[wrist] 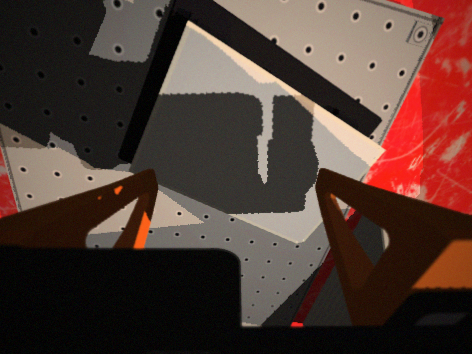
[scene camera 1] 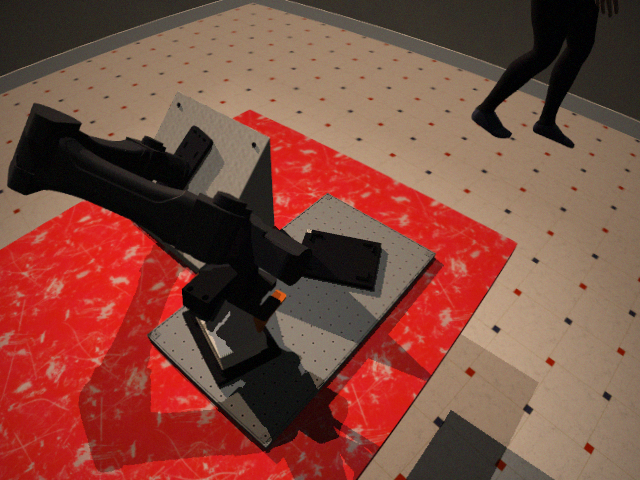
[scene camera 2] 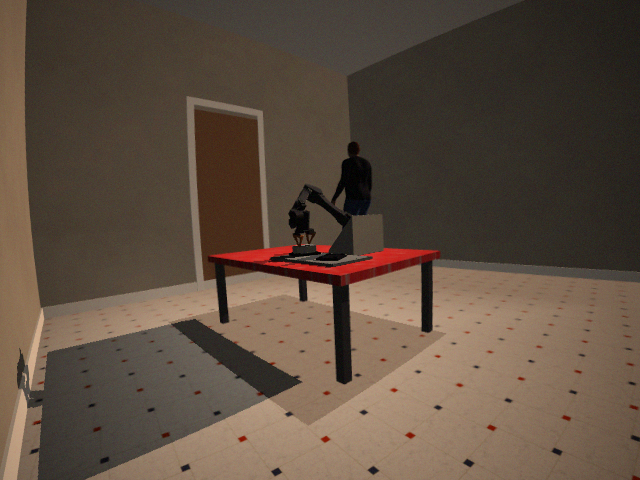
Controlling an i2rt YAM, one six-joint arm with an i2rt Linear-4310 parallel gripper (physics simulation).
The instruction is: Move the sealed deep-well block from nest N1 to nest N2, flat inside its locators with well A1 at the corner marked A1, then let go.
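Places are measured from the arm's base along level axes (x left, y back, z up), in millimetres.
Where they show: gripper, fingertip midpoint: (wrist: pixel 236 177) (scene camera 1: pixel 236 317) (scene camera 2: pixel 304 245); arm's base at its link origin: (scene camera 1: pixel 180 172) (scene camera 2: pixel 358 232).
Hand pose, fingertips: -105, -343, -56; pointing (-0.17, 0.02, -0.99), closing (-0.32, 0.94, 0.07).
Observation:
Things, the pixels of their top centre, and the offset from my fingertips, as dx, dy, dz. Level surfaces: height alone.
- sealed deep-well block at its top centre: (wrist: pixel 259 161) (scene camera 1: pixel 227 317) (scene camera 2: pixel 304 245) -13, +9, +0
- black nest N1 at its top centre: (wrist: pixel 252 140) (scene camera 1: pixel 229 329) (scene camera 2: pixel 304 251) -14, +10, -39
- grey perforated board at its top centre: (wrist: pixel 185 271) (scene camera 1: pixel 303 291) (scene camera 2: pixel 318 256) +149, -4, -56
- red table at its surface level: dz -70
The sealed deep-well block (scene camera 1: pixel 240 338) (scene camera 2: pixel 303 249) (wrist: pixel 225 150) is a pale box with a flat top, partly in shadow. It sits in the black nest N1 (scene camera 1: pixel 247 368) (wrist: pixel 145 100). The other black nest, N2 (scene camera 1: pixel 341 256) (scene camera 2: pixel 330 256), lies empty on the same perforated board. My gripper (scene camera 2: pixel 303 243) (wrist: pixel 236 177) is open and empty, with orange-brown fingers low over the block. In the wrist view the fingertips stand apart over the block's near part, and the block's long sides run slanted to them. In scene camera 1 the arm partly hides the fingers and block. No A1 mark is legible.
The grey perforated board (scene camera 1: pixel 315 330) (wrist: pixel 345 30) lies on the red table (scene camera 1: pixel 454 232) (scene camera 2: pixel 341 271). A grey angled mount (scene camera 1: pixel 227 149) (scene camera 2: pixel 368 232) stands behind the board, beside the arm. A person (scene camera 1: pixel 553 67) (scene camera 2: pixel 356 178) stands beyond the table.

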